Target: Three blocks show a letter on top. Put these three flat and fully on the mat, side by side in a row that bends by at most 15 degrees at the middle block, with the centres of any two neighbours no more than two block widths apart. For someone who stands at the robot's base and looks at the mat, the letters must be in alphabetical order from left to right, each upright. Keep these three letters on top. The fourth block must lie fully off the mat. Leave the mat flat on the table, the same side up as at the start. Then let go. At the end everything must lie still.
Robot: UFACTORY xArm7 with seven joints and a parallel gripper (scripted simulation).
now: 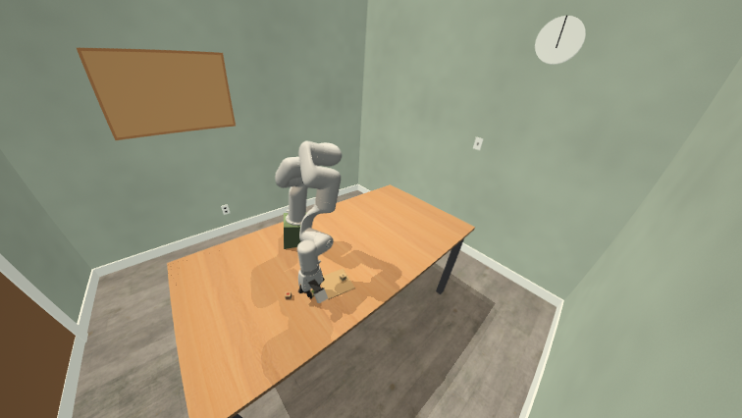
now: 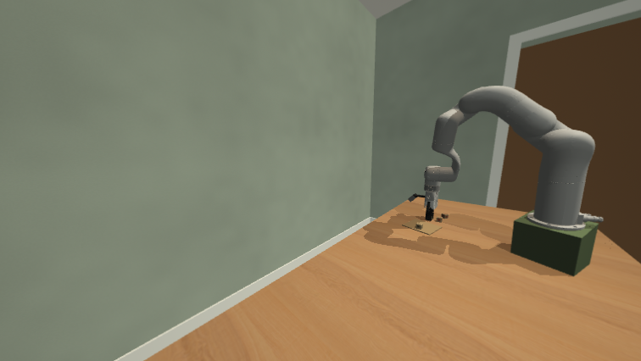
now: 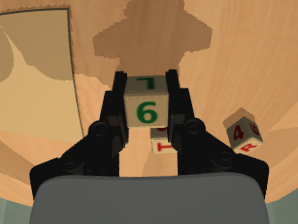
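Right now the green-topped block is right at my hand. The rest, counted from my hand: tan mat: 3 cm ahead, 12 cm to the left, 2 cm below.
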